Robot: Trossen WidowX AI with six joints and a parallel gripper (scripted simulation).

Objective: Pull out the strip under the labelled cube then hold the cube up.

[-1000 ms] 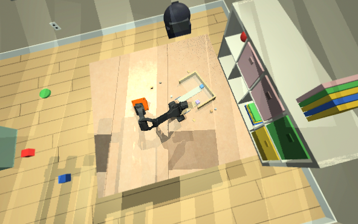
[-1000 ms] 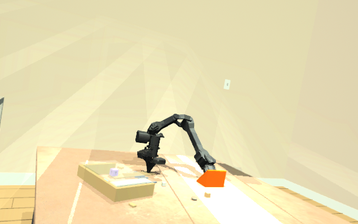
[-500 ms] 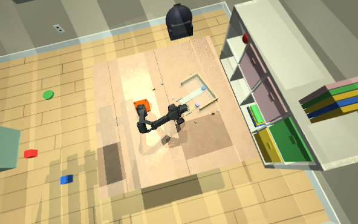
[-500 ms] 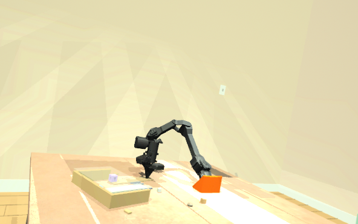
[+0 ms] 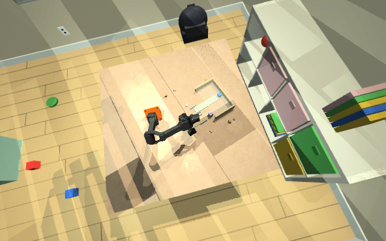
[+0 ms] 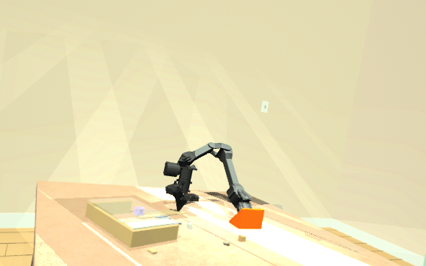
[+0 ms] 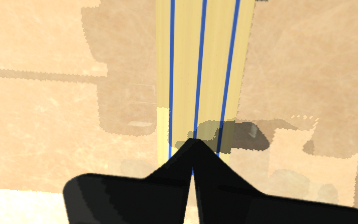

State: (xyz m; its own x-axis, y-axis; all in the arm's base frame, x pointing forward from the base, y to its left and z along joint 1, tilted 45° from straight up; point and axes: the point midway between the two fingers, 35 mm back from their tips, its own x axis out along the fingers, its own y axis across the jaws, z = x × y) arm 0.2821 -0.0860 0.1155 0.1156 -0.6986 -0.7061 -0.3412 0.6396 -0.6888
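Right now the lilac cube is 20 cm ahead of my gripper tip, 7 cm to the left of it and 2 cm above it. The rest, counted from my gripper tip: pale green strip: 19 cm ahead, 18 cm to the left.
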